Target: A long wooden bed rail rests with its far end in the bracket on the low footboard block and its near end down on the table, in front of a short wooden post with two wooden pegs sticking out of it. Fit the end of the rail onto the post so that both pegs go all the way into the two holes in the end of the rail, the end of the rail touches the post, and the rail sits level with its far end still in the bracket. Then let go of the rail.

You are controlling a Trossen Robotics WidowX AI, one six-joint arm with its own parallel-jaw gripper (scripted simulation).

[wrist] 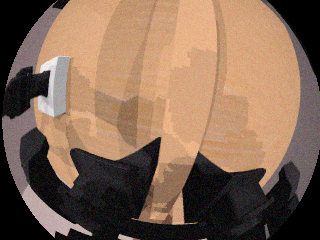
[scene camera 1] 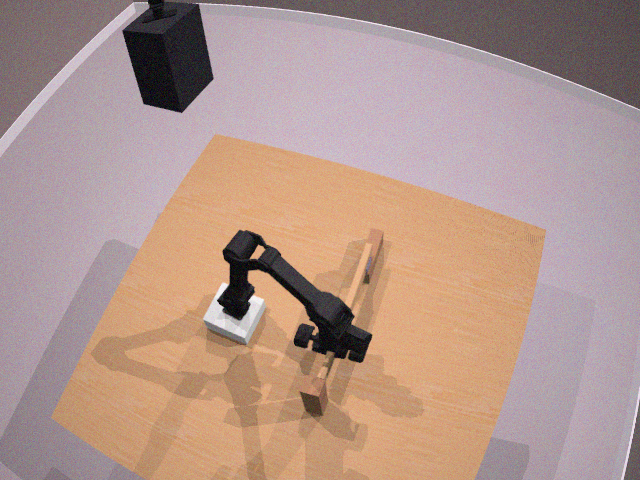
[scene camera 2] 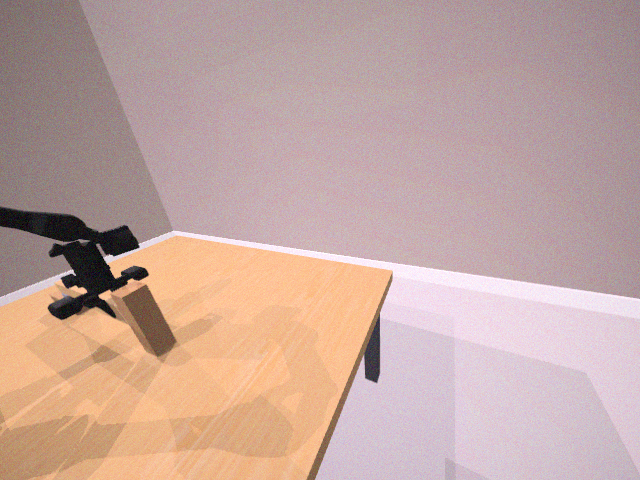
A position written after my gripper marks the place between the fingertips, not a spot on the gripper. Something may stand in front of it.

Note:
In view: my gripper [scene camera 2: 119, 314], a wooden bed rail [scene camera 1: 362, 268] and a wooden post [scene camera 2: 135, 301].
My gripper is seen too in the wrist view [wrist: 171, 143] and in scene camera 1 [scene camera 1: 332, 355]. The wooden post shows as well in scene camera 1 [scene camera 1: 313, 390].

